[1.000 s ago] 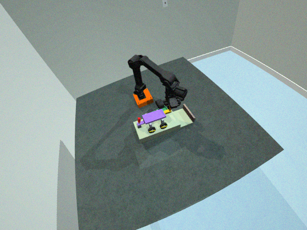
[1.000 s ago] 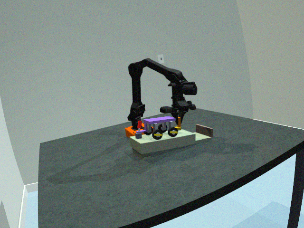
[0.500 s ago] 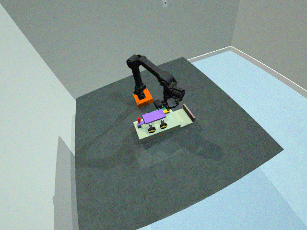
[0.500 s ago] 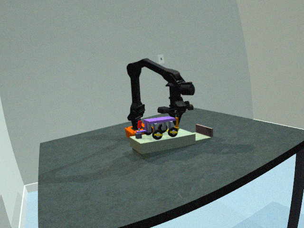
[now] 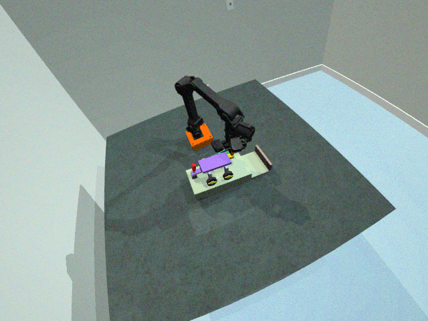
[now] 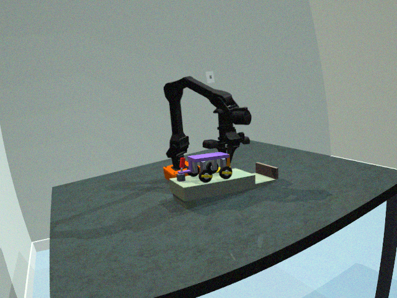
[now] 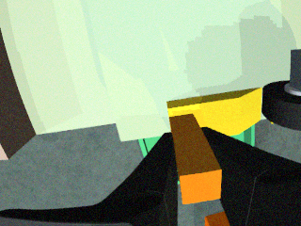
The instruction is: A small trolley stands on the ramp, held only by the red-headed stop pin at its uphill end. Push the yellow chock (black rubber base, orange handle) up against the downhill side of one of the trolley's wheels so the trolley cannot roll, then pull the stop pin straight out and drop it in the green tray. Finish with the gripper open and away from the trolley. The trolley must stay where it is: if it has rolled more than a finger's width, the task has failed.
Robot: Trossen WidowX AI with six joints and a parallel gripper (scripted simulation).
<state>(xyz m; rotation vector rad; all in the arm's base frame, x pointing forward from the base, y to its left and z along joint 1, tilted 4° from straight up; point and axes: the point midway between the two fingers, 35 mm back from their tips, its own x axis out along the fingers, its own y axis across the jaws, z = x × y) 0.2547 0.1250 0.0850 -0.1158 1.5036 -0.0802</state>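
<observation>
Right now the yellow chock is 20 mm to the right of my gripper tip. The rest, counted from my gripper tip: green tray 60 mm behind, 30 mm to the right, 90 mm below; then purple trolley 70 mm ahead, 110 mm to the right, 20 mm above; then pale green ramp 70 mm ahead, 100 mm to the right, 40 mm below.
</observation>
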